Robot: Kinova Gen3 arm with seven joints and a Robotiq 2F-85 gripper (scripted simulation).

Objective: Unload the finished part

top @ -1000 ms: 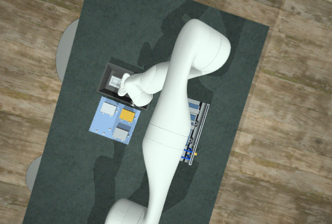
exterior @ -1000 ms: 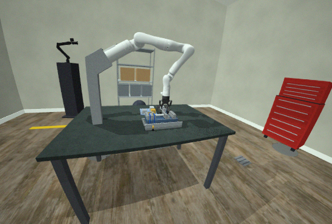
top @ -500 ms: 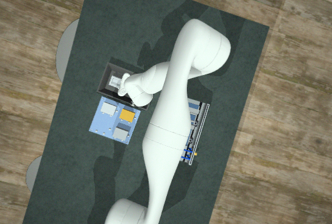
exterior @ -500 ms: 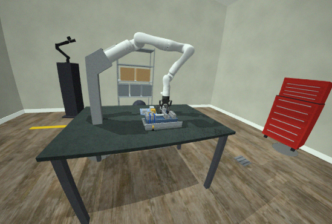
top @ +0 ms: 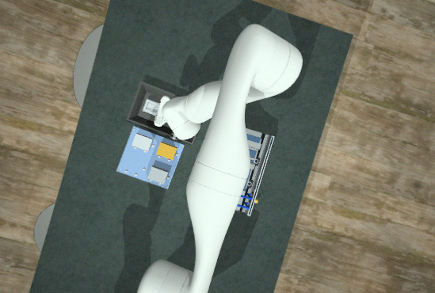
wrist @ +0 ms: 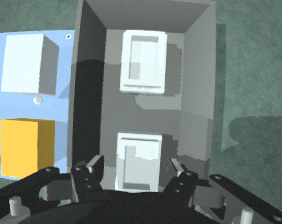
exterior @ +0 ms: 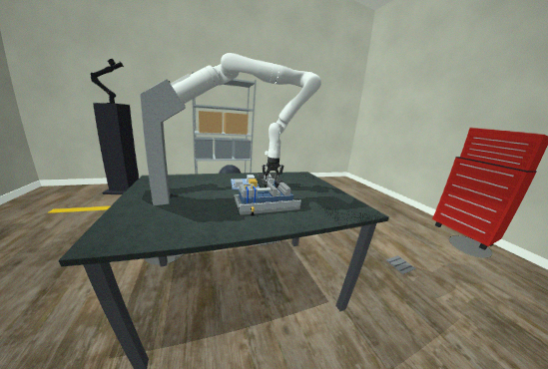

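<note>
Now: hand 120 mm past the orange block, 30 mm above it and 10 mm to the left of it. From my hand the other things lie so: light blue fixture plate 170 mm behind, 50 mm below, 30 mm to the left; vise 250 mm to the right, 60 mm behind, 20 mm below.
</note>
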